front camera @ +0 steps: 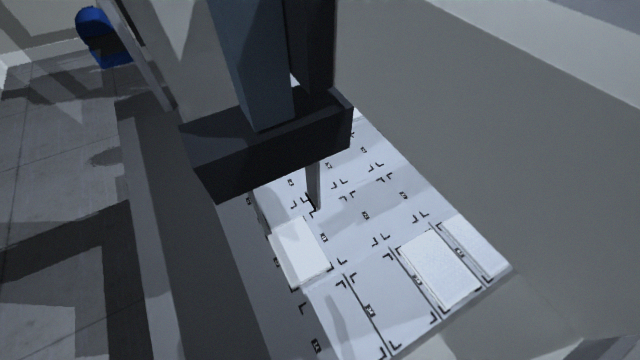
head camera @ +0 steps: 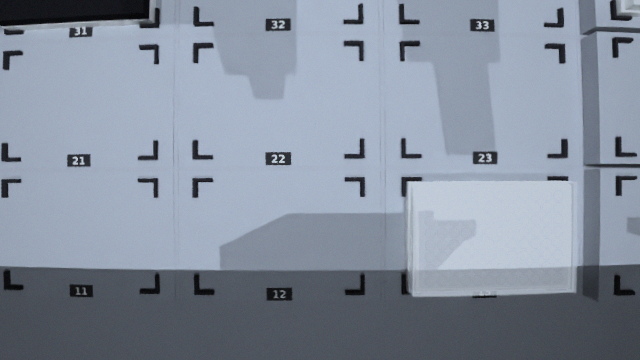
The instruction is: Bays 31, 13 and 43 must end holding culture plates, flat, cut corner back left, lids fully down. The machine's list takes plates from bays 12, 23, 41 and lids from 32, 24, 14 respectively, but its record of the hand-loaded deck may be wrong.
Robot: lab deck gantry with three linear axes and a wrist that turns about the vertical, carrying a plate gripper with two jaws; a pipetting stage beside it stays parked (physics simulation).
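Frame: origin at the robot's base, x ahead, y left, z up, level; centimetres.
Where they show: gripper, fingertip midpoint: [front camera: 289,213]; robot's base, origin of the base link: [head camera: 10,285].
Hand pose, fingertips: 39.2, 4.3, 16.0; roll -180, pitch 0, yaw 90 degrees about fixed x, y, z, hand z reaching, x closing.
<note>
Each offset is from my fingertips to the top centre of the thing, as dx, dy, dz. "spot": to the spot under its first point.
My gripper [front camera: 293,221] is open in the front view, its jaws hanging beside the bay 12 end of the pale plate at bay 13, with nothing seen between them. The pale plate {+0.0, +0.0, -14.3} [front camera: 300,252] [head camera: 492,237] lies flat at bay 13 and looks covered by a clear lid; wells show faintly through it from above. Its cut corner and the lid's seating cannot be made out. A black lid {spot: -31.9, +17.6, -14.3} [head camera: 75,10] tops a pale plate at bay 31, cut off by the head view's top edge and hidden in the front view. Bay 43 {spot: +0.0, +31.4, -16.0} [front camera: 416,188] shows its bare floor.
A pale, plate-shaped piece {+16.4, +21.4, -13.1} [front camera: 440,270] lies at bay 34; its corner {spot: +10.3, +17.3, -13.4} [head camera: 631,6] shows at the head view's top right. Another pale piece {+16.4, +32.1, -13.1} [front camera: 472,247] lies at bay 44. The dark gripper body [front camera: 270,155] hides the far bays in the front view. Raised seams border column 4.
</note>
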